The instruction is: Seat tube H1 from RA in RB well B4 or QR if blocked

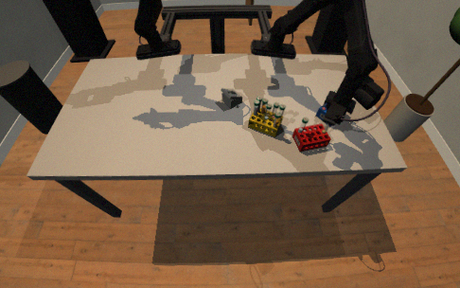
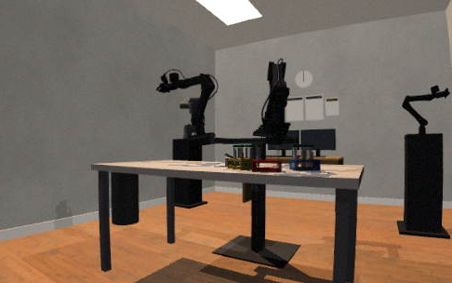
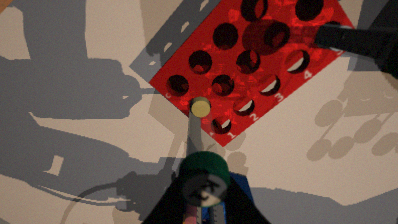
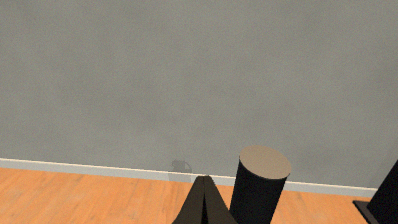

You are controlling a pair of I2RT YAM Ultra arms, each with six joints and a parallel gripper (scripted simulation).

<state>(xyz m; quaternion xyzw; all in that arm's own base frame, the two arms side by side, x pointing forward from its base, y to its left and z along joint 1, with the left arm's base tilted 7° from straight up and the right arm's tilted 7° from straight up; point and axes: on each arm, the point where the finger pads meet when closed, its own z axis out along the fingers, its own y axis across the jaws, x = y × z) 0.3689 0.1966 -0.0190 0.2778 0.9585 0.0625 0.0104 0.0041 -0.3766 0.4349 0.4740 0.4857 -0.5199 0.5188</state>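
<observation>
Now: the red rack QR 110 mm below my left hand, 50 mm to the right of it and 20 mm ahead of it. Also, from my left hand: blue rack RA: 130 mm behind, 110 mm below, 90 mm to the left; tube: 100 mm to the right, 70 mm below, 10 mm ahead; yellow rack RB: 240 mm to the right, 110 mm below, 70 mm behind.
</observation>
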